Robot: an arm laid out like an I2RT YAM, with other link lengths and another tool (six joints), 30 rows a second.
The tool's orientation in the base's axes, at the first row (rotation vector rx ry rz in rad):
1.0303, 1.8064, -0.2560
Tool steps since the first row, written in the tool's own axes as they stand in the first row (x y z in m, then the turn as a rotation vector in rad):
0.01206, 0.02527, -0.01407, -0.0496, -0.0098, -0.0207
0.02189, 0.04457, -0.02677, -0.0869, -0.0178, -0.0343
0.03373, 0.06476, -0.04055, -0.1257, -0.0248, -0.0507
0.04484, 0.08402, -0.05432, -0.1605, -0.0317, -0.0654
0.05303, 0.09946, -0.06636, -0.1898, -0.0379, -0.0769
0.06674, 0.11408, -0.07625, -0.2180, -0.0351, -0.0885
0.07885, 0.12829, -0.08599, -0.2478, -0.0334, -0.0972
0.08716, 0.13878, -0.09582, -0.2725, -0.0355, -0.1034
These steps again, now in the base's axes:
0.00786, 0.03014, 0.00340, -0.0140, -0.0203, 0.0488
0.01249, 0.05464, 0.00642, -0.0237, -0.0370, 0.0843
0.01680, 0.08137, 0.00851, -0.0343, -0.0523, 0.1228
0.02052, 0.10714, 0.01096, -0.0443, -0.0665, 0.1570
0.02295, 0.12801, 0.01400, -0.0524, -0.0791, 0.1854
0.02542, 0.15004, 0.01117, -0.0541, -0.0856, 0.2153
0.02790, 0.17088, 0.00951, -0.0544, -0.0952, 0.2448
0.02809, 0.18748, 0.01006, -0.0566, -0.1060, 0.2679

